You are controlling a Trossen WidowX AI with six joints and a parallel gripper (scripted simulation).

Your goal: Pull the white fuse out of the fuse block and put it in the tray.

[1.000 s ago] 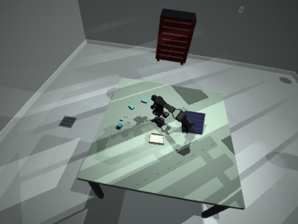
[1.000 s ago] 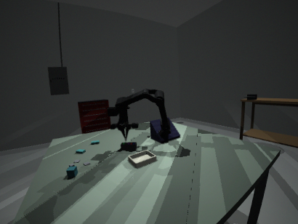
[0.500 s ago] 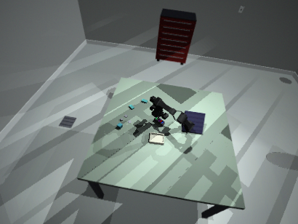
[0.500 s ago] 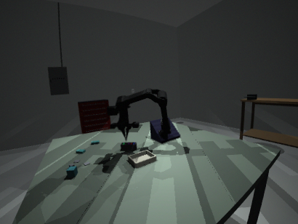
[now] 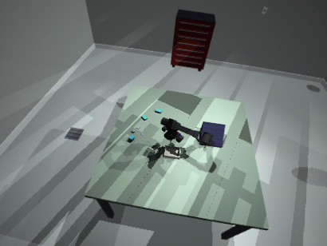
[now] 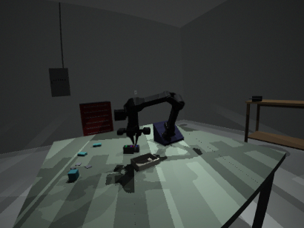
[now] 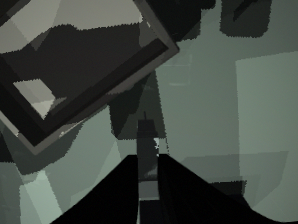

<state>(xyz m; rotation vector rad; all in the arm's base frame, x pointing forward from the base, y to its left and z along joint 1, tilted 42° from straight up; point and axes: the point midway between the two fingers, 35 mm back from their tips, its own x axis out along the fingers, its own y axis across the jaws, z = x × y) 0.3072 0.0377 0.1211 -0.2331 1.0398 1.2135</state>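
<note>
Right now the tray is 20 mm behind my gripper tip, 70 mm to the left of it and 90 mm below it.
</note>
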